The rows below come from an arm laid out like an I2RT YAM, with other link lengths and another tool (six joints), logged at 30 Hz.
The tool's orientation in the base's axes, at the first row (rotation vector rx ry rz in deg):
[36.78, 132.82, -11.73]
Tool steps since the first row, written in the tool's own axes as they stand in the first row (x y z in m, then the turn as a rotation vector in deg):
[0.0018, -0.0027, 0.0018, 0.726, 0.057, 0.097]
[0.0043, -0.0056, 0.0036, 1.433, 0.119, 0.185]
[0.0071, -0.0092, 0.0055, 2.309, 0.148, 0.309]
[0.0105, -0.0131, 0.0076, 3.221, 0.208, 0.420]
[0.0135, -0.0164, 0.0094, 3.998, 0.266, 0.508]
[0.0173, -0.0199, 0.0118, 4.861, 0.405, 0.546]
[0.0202, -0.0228, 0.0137, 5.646, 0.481, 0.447]
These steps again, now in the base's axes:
[-0.0014, -0.0022, -0.0026, -0.366, 0.301, -0.561]
[-0.0033, -0.0043, -0.0058, -0.723, 0.602, -1.103]
[-0.0058, -0.0069, -0.0092, -1.180, 0.929, -1.787]
[-0.0086, -0.0097, -0.0132, -1.652, 1.301, -2.485]
[-0.0110, -0.0119, -0.0166, -2.054, 1.626, -3.074]
[-0.0137, -0.0142, -0.0211, -2.499, 2.070, -3.683]
[-0.0158, -0.0162, -0.0245, -3.010, 2.473, -4.139]

